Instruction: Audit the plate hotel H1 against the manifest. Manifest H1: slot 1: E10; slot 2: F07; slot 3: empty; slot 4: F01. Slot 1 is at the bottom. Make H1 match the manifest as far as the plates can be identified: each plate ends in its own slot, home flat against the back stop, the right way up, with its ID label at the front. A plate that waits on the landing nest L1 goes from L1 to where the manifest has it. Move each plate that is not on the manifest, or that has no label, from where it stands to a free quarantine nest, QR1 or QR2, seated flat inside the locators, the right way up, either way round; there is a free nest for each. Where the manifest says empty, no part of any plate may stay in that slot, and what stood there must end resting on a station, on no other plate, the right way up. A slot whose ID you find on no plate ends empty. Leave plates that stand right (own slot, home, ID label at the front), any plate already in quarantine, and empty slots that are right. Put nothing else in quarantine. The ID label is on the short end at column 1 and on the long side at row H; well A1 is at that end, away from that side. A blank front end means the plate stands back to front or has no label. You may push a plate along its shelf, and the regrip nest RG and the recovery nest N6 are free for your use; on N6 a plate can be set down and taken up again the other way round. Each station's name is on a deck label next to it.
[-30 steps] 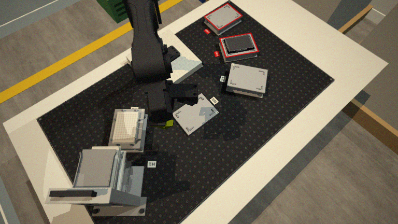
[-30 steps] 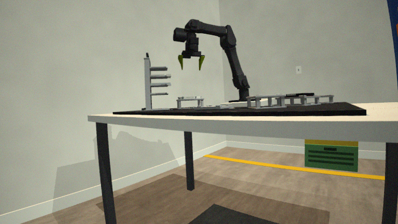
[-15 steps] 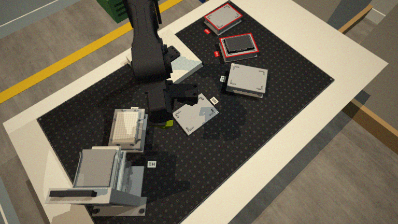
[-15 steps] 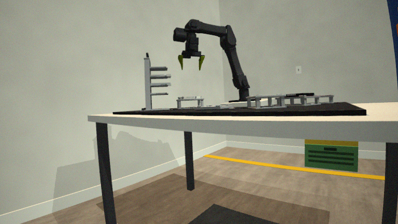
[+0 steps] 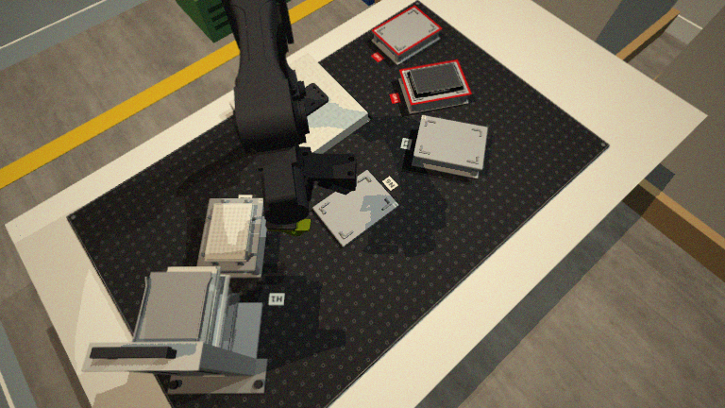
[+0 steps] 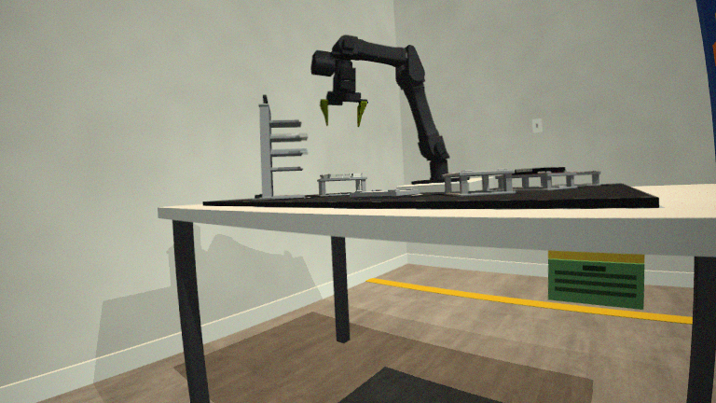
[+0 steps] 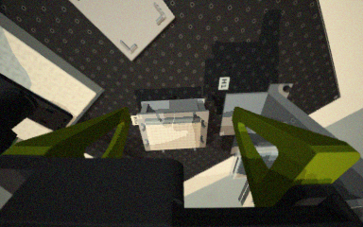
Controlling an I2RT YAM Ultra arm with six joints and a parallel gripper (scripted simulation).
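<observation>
Right now the white well plate is 120 mm behind my hand, 120 mm to the right of it and 160 mm below it. Also, from my hand: regrip nest: 120 mm behind, 120 mm to the right, 170 mm below; then recovery nest N6: 10 mm behind, 130 mm to the left, 220 mm below; then H1 deck label: 40 mm ahead, 130 mm to the right, 220 mm below.
</observation>
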